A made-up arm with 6 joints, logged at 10 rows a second.
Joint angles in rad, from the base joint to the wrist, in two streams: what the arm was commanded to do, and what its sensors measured. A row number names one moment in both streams.
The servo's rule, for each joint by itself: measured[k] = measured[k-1] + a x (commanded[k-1-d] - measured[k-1]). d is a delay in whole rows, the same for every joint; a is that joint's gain. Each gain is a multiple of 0.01, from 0.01 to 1. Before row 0 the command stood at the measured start. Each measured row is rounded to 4 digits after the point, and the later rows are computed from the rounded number. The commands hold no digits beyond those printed.
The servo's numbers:
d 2
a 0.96 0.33 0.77 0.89 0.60 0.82
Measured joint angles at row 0:
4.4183 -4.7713 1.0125 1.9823 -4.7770 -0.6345
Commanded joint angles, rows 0 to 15:
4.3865 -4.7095 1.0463 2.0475 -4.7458 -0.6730
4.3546 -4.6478 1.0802 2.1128 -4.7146 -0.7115
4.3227 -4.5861 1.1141 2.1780 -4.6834 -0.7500
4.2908 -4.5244 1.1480 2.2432 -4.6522 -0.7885
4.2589 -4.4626 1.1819 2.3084 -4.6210 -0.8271
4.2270 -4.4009 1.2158 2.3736 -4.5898 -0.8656
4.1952 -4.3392 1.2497 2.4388 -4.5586 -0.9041
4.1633 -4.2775 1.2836 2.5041 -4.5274 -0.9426
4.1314 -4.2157 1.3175 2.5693 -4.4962 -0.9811
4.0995 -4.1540 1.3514 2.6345 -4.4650 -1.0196
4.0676 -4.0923 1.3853 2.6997 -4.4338 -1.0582
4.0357 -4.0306 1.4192 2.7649 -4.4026 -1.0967
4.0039 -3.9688 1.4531 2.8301 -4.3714 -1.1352
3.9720 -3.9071 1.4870 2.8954 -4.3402 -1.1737
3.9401 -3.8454 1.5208 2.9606 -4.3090 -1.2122
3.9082 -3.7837 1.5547 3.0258 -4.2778 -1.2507
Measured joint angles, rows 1 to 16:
4.4183 -4.7713 1.0125 1.9823 -4.7770 -0.6345
4.4183 -4.7713 1.0125 1.9823 -4.7770 -0.6345
4.3878 -4.7509 1.0385 2.0403 -4.7583 -0.6661
4.3559 -4.7169 1.0706 2.1048 -4.7321 -0.7033
4.3240 -4.6737 1.1041 2.1699 -4.7029 -0.7416
4.2921 -4.6244 1.1379 2.2351 -4.6725 -0.7801
4.2602 -4.5710 1.1718 2.3003 -4.6416 -0.8186
4.2283 -4.5149 1.2057 2.3655 -4.6105 -0.8571
4.1965 -4.4569 1.2396 2.4307 -4.5794 -0.8956
4.1646 -4.3977 1.2735 2.4960 -4.5482 -0.9341
4.1327 -4.3376 1.3074 2.5612 -4.5170 -0.9726
4.1008 -4.2770 1.3413 2.6264 -4.4858 -1.0111
4.0689 -4.2160 1.3752 2.6916 -4.4546 -1.0497
4.0370 -4.1548 1.4091 2.7568 -4.4234 -1.0882
4.0052 -4.0934 1.4430 2.8220 -4.3922 -1.1267
3.9733 -4.0319 1.4769 2.8873 -4.3610 -1.1652

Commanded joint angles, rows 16 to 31:
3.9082 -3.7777 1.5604 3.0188 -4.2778 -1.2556
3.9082 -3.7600 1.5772 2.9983 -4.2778 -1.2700
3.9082 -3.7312 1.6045 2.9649 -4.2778 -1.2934
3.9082 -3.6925 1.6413 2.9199 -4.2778 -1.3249
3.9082 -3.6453 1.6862 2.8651 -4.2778 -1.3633
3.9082 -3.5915 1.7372 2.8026 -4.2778 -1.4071
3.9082 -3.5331 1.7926 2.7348 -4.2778 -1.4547
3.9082 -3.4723 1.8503 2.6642 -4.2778 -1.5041
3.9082 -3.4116 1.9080 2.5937 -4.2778 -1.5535
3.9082 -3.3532 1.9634 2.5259 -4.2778 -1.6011
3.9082 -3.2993 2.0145 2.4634 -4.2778 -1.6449
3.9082 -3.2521 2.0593 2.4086 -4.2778 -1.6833
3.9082 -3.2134 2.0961 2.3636 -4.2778 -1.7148
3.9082 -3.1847 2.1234 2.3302 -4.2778 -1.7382
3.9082 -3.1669 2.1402 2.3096 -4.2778 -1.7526
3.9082 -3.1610 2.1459 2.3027 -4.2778 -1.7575
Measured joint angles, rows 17 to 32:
3.9414 -3.9704 1.5107 2.9525 -4.3298 -1.2037
3.9095 -3.9088 1.5446 3.0177 -4.2986 -1.2422
3.9083 -3.8655 1.5568 3.0187 -4.2861 -1.2532
3.9082 -3.8307 1.5725 3.0005 -4.2811 -1.2670
3.9082 -3.7979 1.5971 2.9688 -4.2791 -1.2886
3.9082 -3.7631 1.6311 2.9253 -4.2783 -1.3184
3.9082 -3.7242 1.6735 2.8717 -4.2780 -1.3552
3.9082 -3.6804 1.7225 2.8102 -4.2779 -1.3978
3.9082 -3.6318 1.7765 2.7431 -4.2778 -1.4445
3.9082 -3.5792 1.8333 2.6729 -4.2778 -1.4934
3.9082 -3.5239 1.8908 2.6024 -4.2778 -1.5427
3.9082 -3.4676 1.9467 2.5343 -4.2778 -1.5906
3.9082 -3.4121 1.9989 2.4712 -4.2778 -1.6351
3.9082 -3.3593 2.0454 2.4155 -4.2778 -1.6746
3.9082 -3.3112 2.0844 2.3693 -4.2778 -1.7076
3.9082 -3.2695 2.1144 2.3345 -4.2778 -1.7327

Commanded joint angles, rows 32 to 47:
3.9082 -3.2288 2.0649 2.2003 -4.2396 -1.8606
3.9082 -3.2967 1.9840 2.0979 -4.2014 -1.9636
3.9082 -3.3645 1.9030 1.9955 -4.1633 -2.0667
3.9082 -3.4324 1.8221 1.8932 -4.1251 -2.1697
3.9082 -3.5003 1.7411 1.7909 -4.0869 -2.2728
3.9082 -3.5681 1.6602 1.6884 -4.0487 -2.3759
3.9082 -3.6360 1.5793 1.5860 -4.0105 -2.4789
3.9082 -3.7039 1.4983 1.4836 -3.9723 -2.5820
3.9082 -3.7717 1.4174 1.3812 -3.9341 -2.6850
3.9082 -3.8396 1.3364 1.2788 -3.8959 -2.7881
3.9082 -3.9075 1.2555 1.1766 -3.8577 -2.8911
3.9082 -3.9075 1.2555 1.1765 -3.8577 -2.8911
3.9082 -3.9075 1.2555 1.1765 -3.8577 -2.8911
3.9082 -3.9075 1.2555 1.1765 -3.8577 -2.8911
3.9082 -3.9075 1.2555 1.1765 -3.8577 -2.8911
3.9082 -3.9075 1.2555 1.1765 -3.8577 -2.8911
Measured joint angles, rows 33 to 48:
3.9082 -3.2356 2.1343 2.3123 -4.2778 -1.7490
3.9082 -3.2110 2.1432 2.3038 -4.2778 -1.7560
3.9082 -3.2169 2.0829 2.2117 -4.2549 -1.8418
3.9082 -3.2432 2.0067 2.1104 -4.2228 -1.9417
3.9082 -3.2832 1.9269 2.0081 -4.1871 -2.0442
3.9082 -3.3324 1.8462 1.9058 -4.1499 -2.1471
3.9082 -3.3878 1.7653 1.8035 -4.1121 -2.2502
3.9082 -3.4473 1.6844 1.7011 -4.0741 -2.3533
3.9082 -3.5096 1.6035 1.5987 -4.0359 -2.4563
3.9082 -3.5737 1.5225 1.4963 -3.9977 -2.5594
3.9082 -3.6390 1.4416 1.3939 -3.9595 -2.6624
3.9082 -3.7052 1.3606 1.2915 -3.9213 -2.7655
3.9082 -3.7720 1.2797 1.1892 -3.8831 -2.8685
3.9082 -3.8167 1.2611 1.1779 -3.8679 -2.8870
3.9082 -3.8467 1.2568 1.1767 -3.8618 -2.8904
3.9082 -3.8668 1.2558 1.1765 -3.8593 -2.8910

